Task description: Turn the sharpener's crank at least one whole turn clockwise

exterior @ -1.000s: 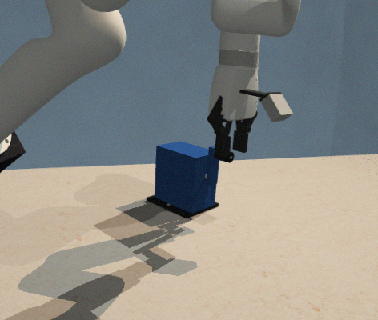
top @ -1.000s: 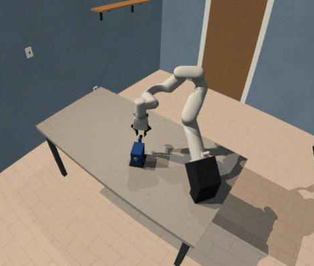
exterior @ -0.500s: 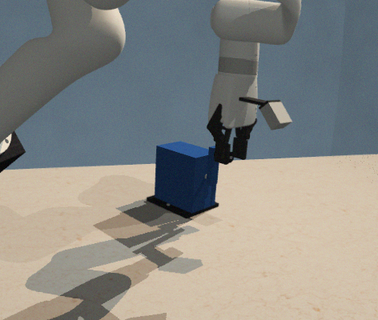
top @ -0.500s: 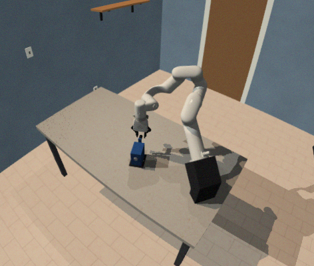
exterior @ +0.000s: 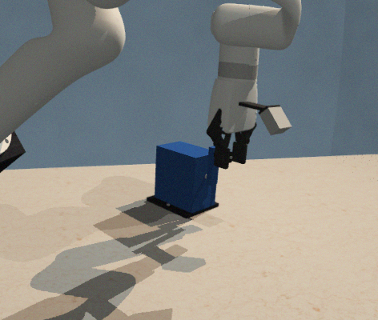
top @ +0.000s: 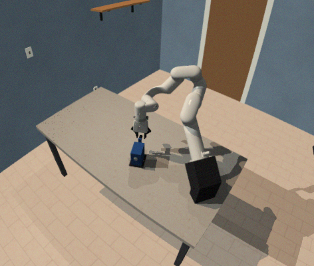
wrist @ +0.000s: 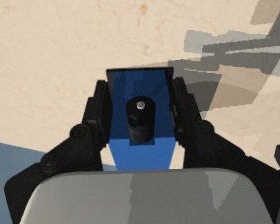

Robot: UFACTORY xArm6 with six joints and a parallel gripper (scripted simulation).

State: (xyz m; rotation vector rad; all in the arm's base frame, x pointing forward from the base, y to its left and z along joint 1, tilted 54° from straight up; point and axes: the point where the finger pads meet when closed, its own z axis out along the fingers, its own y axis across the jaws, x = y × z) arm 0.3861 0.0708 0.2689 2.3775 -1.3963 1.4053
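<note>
My hand is 10 mm past the crank, 20 mm to the right of it and 10 mm above it.
</note>
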